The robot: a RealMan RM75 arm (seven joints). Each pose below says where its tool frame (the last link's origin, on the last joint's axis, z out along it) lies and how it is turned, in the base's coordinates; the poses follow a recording.
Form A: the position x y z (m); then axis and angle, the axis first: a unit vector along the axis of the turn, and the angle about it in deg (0 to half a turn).
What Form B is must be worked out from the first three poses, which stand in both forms.
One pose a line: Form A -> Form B
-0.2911 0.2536 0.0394 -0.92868 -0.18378 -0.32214 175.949 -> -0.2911 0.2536 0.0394 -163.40 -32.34 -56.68
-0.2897 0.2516 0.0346 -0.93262 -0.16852 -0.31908 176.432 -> -0.2897 0.2516 0.0346 -164.54 -29.73 -56.30
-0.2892 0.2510 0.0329 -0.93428 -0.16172 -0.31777 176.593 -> -0.2892 0.2510 0.0329 -164.99 -28.56 -56.12
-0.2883 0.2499 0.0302 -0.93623 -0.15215 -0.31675 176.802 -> -0.2883 0.2499 0.0302 -165.53 -26.90 -56.00
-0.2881 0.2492 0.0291 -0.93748 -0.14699 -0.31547 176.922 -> -0.2881 0.2492 0.0291 -165.86 -26.01 -55.81
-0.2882 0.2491 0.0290 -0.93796 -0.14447 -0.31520 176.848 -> -0.2882 0.2491 0.0290 -165.88 -25.55 -55.74
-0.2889 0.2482 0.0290 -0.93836 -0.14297 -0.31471 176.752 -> -0.2889 0.2482 0.0290 -165.86 -25.27 -55.63
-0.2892 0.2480 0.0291 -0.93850 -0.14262 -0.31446 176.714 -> -0.2892 0.2480 0.0291 -165.85 -25.20 -55.57
